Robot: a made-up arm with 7 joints. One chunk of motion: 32 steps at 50 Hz.
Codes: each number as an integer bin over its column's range. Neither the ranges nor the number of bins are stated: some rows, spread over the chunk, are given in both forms.
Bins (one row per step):
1: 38 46 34 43 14 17
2: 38 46 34 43 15 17
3: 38 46 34 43 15 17
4: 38 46 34 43 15 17
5: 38 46 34 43 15 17
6: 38 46 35 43 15 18
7: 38 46 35 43 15 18
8: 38 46 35 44 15 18
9: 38 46 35 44 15 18
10: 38 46 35 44 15 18
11: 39 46 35 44 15 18
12: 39 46 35 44 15 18
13: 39 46 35 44 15 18
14: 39 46 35 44 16 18
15: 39 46 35 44 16 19
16: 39 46 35 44 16 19
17: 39 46 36 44 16 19
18: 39 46 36 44 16 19
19: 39 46 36 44 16 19
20: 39 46 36 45 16 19
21: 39 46 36 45 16 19
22: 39 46 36 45 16 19
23: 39 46 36 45 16 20
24: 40 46 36 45 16 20
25: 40 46 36 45 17 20
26: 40 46 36 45 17 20
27: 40 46 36 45 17 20
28: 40 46 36 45 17 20
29: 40 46 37 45 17 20
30: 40 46 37 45 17 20
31: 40 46 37 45 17 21
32: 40 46 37 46 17 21
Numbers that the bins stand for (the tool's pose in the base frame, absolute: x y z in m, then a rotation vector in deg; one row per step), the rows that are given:
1: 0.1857 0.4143 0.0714 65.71 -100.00 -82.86
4: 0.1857 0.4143 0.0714 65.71 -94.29 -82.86
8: 0.1857 0.4143 0.1000 71.43 -94.29 -77.14
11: 0.2143 0.4143 0.1000 71.43 -94.29 -77.14
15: 0.2143 0.4143 0.1000 71.43 -88.57 -71.43
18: 0.2143 0.4143 0.1286 71.43 -88.57 -71.43
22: 0.2143 0.4143 0.1286 77.14 -88.57 -71.43
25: 0.2429 0.4143 0.1286 77.14 -82.86 -65.71
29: 0.2429 0.4143 0.1571 77.14 -82.86 -65.71
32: 0.2429 0.4143 0.1571 82.86 -82.86 -60.00
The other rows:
2: 0.1857 0.4143 0.0714 65.71 -94.29 -82.86
3: 0.1857 0.4143 0.0714 65.71 -94.29 -82.86
5: 0.1857 0.4143 0.0714 65.71 -94.29 -82.86
6: 0.1857 0.4143 0.1000 65.71 -94.29 -77.14
7: 0.1857 0.4143 0.1000 65.71 -94.29 -77.14
9: 0.1857 0.4143 0.1000 71.43 -94.29 -77.14
10: 0.1857 0.4143 0.1000 71.43 -94.29 -77.14
12: 0.2143 0.4143 0.1000 71.43 -94.29 -77.14
13: 0.2143 0.4143 0.1000 71.43 -94.29 -77.14
14: 0.2143 0.4143 0.1000 71.43 -88.57 -77.14
16: 0.2143 0.4143 0.1000 71.43 -88.57 -71.43
17: 0.2143 0.4143 0.1286 71.43 -88.57 -71.43
19: 0.2143 0.4143 0.1286 71.43 -88.57 -71.43
20: 0.2143 0.4143 0.1286 77.14 -88.57 -71.43
21: 0.2143 0.4143 0.1286 77.14 -88.57 -71.43
23: 0.2143 0.4143 0.1286 77.14 -88.57 -65.71
24: 0.2429 0.4143 0.1286 77.14 -88.57 -65.71
26: 0.2429 0.4143 0.1286 77.14 -82.86 -65.71
27: 0.2429 0.4143 0.1286 77.14 -82.86 -65.71
28: 0.2429 0.4143 0.1286 77.14 -82.86 -65.71
30: 0.2429 0.4143 0.1571 77.14 -82.86 -65.71
31: 0.2429 0.4143 0.1571 77.14 -82.86 -60.00

